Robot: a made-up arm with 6 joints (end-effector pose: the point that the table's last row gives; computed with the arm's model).
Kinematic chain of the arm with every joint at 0, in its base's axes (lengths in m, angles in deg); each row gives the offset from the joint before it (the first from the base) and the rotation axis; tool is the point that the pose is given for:
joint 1: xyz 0 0 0.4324 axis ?
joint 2: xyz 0 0 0 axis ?
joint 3: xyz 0 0 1.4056 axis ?
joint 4: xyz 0 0 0 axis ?
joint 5: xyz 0.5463 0 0 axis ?
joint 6: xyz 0 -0.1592 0 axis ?
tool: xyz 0 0 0
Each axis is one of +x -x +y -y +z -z.
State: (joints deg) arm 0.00 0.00 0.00 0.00 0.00 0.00
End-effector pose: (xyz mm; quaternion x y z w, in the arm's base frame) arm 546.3 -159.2 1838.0 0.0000 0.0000 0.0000 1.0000
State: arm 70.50 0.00 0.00 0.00 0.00 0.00
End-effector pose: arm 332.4 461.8 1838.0 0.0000 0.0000 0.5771 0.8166
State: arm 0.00 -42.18 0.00 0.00 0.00 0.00
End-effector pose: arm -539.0 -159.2 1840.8 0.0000 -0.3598 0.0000 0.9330
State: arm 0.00 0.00 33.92 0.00 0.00 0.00
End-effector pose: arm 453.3 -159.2 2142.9 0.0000 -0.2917 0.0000 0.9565
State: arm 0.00 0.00 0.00 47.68 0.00 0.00
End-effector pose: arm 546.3 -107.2 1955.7 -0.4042 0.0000 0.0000 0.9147
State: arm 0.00 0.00 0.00 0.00 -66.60 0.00
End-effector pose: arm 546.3 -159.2 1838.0 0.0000 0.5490 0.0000 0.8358
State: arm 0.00 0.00 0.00 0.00 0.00 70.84
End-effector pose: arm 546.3 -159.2 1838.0 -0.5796 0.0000 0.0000 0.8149
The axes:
joint 1: +z
joint 2: +y
joint 3: -y
joint 4: -x
joint 5: -y
joint 6: -x

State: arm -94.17 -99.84 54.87 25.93 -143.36 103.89
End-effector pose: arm -4.0 1914.0 362.6 -0.4161 0.4938 -0.6488 0.4025
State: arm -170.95 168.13 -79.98 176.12 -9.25 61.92
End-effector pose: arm -49.5 -168.7 -440.2 -0.3897 -0.4642 -0.1738 0.7762
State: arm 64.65 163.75 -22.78 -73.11 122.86 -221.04
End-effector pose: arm -14.8 -139.2 -703.6 0.9065 0.1157 -0.1182 0.3885
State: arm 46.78 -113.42 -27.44 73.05 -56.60 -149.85
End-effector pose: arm -927.2 -1054.5 429.4 0.8805 -0.2700 0.1995 0.3348
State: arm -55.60 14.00 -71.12 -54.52 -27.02 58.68
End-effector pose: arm 69.2 -264.5 1240.9 0.4444 0.6157 -0.1450 0.6343
